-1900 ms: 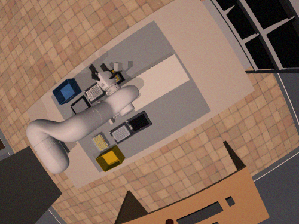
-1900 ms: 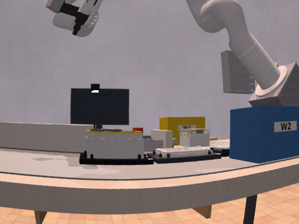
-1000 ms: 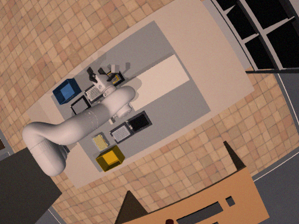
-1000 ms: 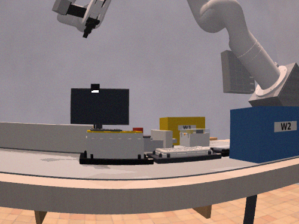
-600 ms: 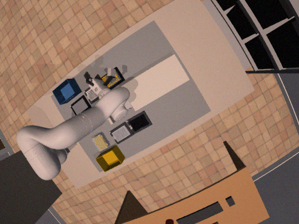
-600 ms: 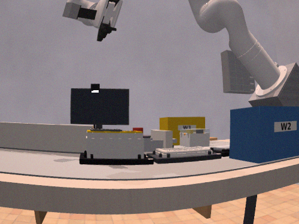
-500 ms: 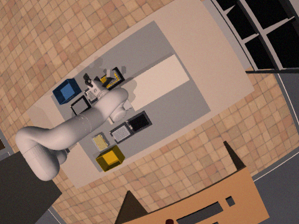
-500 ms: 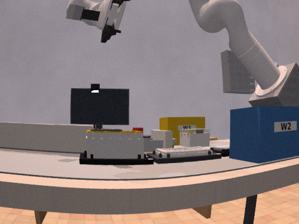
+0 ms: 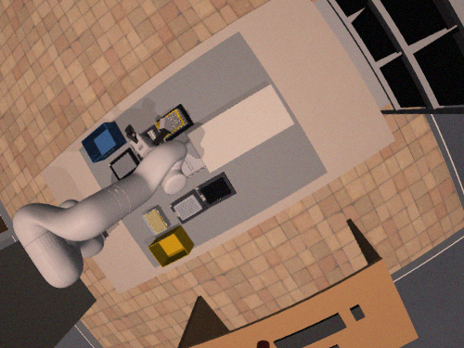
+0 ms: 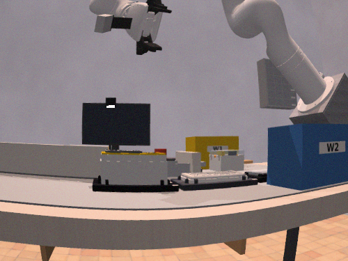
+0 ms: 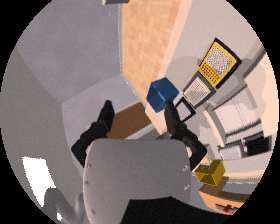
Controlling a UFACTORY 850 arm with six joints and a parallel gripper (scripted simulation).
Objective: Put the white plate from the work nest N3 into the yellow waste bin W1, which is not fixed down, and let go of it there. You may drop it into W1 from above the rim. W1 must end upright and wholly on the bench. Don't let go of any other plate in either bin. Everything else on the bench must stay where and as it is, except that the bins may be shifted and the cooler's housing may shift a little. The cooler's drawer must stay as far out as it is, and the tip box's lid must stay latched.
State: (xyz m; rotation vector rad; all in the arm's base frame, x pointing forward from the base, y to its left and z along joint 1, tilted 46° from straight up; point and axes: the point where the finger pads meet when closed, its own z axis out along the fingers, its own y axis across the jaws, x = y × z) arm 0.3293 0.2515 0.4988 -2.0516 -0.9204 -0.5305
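Now: hand 320 mm above the white plate, 120 mm past it and 40 mm to the left of it. Also, from my hand: yellow tip box: 280 mm below, 50 mm ahead; blue bin W2: 330 mm behind, 300 mm below, 50 mm to the left; drawer: 310 mm below, 190 mm to the right, 40 mm ahead.
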